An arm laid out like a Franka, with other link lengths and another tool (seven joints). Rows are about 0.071 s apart.
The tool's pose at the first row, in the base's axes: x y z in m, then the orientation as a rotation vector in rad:
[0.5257 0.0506 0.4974 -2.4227 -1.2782 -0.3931]
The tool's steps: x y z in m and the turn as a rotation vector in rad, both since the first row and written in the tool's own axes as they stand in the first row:
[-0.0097 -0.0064 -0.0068 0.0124 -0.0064 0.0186]
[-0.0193 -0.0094 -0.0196 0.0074 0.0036 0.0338]
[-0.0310 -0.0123 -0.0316 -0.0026 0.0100 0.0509]
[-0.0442 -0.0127 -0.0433 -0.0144 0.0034 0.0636]
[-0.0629 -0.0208 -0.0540 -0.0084 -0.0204 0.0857]
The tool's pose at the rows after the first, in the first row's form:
[0.5146 0.0438 0.5007 -2.4256 -1.2562 -0.3715]
[0.5059 0.0327 0.5088 -2.4329 -1.2333 -0.3825]
[0.4962 0.0203 0.5153 -2.4470 -1.2099 -0.3924]
[0.4878 0.0056 0.5204 -2.4666 -1.1975 -0.3898]
[0.4700 -0.0086 0.5239 -2.4846 -1.1784 -0.3514]

